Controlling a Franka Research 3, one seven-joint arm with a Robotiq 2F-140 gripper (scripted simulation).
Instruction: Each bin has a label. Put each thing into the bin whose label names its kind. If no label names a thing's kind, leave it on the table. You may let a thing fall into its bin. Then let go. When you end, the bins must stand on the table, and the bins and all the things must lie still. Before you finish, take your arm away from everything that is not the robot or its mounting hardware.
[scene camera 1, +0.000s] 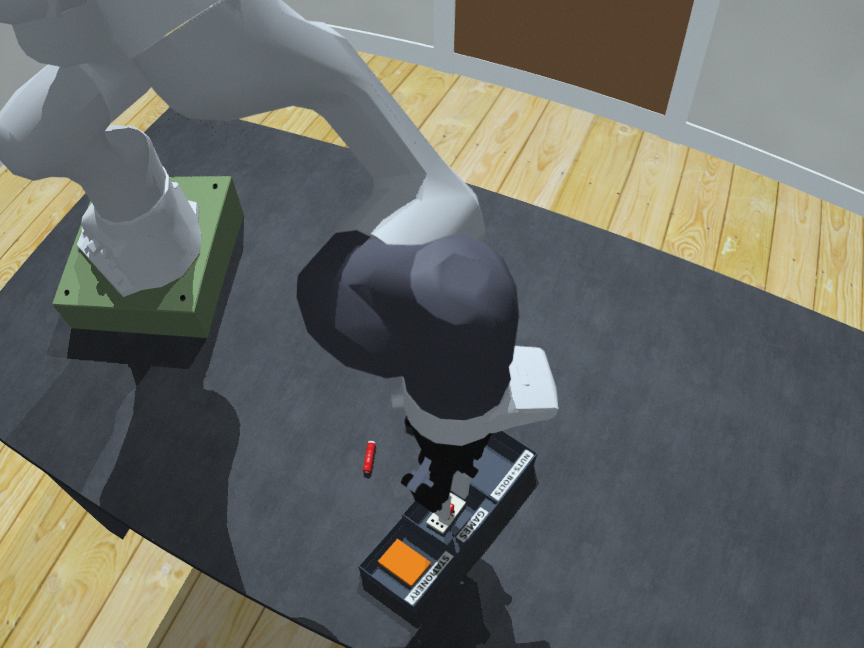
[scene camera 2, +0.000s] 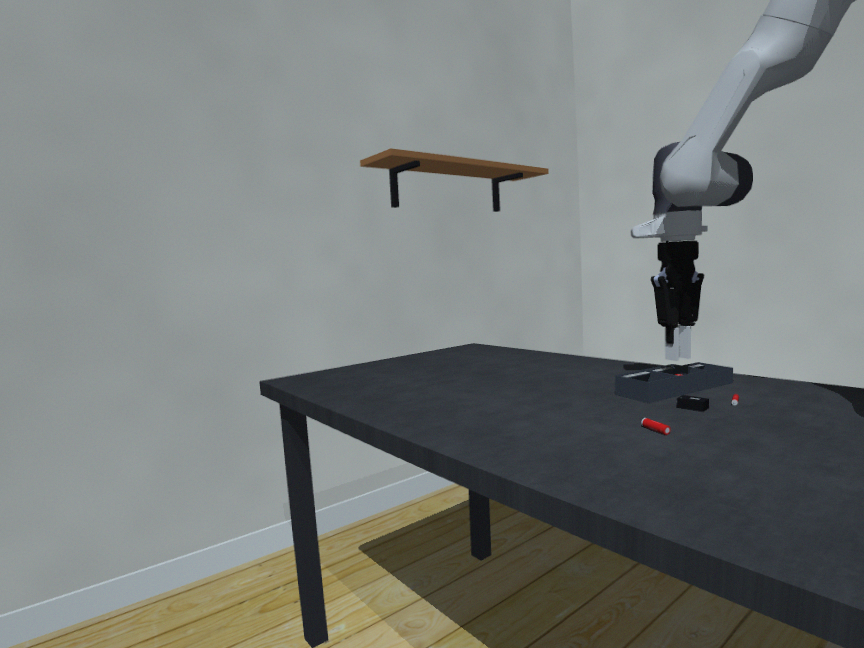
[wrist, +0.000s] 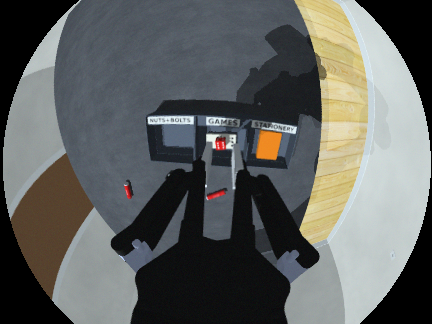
Labels:
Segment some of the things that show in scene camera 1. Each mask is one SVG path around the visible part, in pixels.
The gripper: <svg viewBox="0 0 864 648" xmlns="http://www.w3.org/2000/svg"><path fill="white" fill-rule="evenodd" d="M412 426L416 441L421 448L418 462L421 466L417 471L413 470L411 473L403 476L401 484L410 489L416 502L444 521L447 521L450 518L451 511L450 491L463 499L468 496L470 478L474 478L479 471L473 466L473 459L478 460L482 457L484 447L492 433L489 433L483 439L463 446L435 443L421 436Z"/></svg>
An orange block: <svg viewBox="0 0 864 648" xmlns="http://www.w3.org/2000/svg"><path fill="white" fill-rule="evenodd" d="M397 539L378 560L378 563L412 587L431 565L431 562Z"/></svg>

